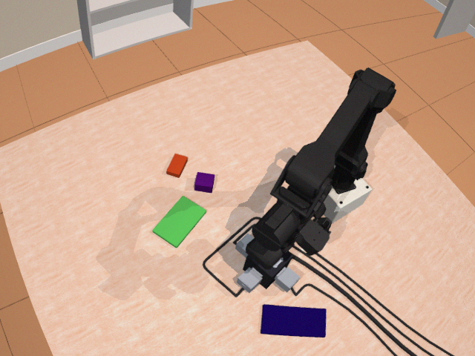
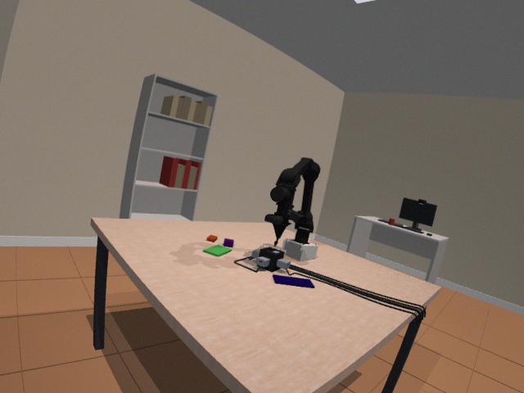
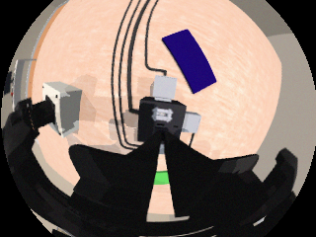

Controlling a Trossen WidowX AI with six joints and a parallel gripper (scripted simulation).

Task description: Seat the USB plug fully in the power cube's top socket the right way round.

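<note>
The grey socket lies 60 mm below my gripper tip and 10 mm to the left of it. The rest, counted from my gripper tip: green pad (200 mm to the right, 160 mm ahead, 130 mm below); then navy flat block (140 mm to the left, 130 mm below); then USB plug (20 mm below).
</note>
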